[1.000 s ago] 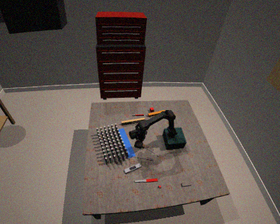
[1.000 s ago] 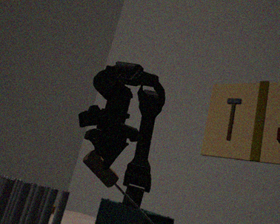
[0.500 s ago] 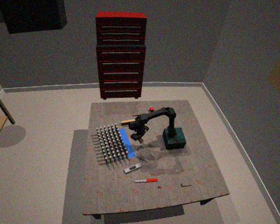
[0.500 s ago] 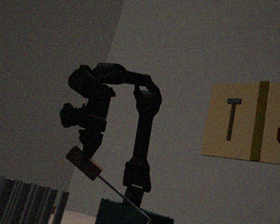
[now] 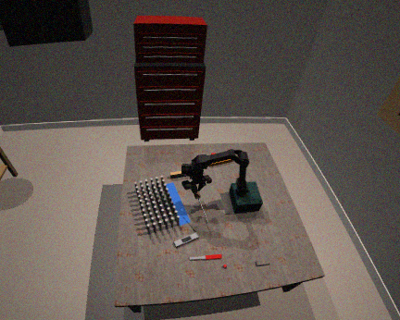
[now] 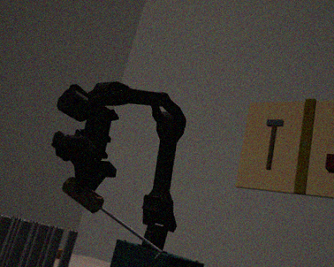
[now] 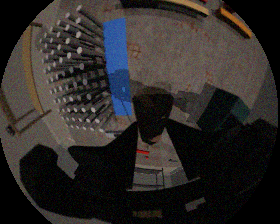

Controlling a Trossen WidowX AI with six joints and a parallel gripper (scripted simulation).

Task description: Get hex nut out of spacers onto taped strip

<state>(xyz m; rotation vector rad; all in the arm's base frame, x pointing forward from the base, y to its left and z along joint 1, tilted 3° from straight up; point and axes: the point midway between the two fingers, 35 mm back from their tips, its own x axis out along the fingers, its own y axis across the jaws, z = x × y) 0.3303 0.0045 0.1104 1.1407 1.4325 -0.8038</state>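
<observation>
My gripper tip is 18 cm above the blue taped strip, 12 cm short of it and 5 cm to the left of it. The rest, counted from my gripper tip: red-handled tool 42 cm to the right, 18 cm below, 3 cm behind; red bit 45 cm to the left, 17 cm below, 13 cm behind; hook tool 9 cm to the left, 4 cm below, 3 cm behind.
</observation>
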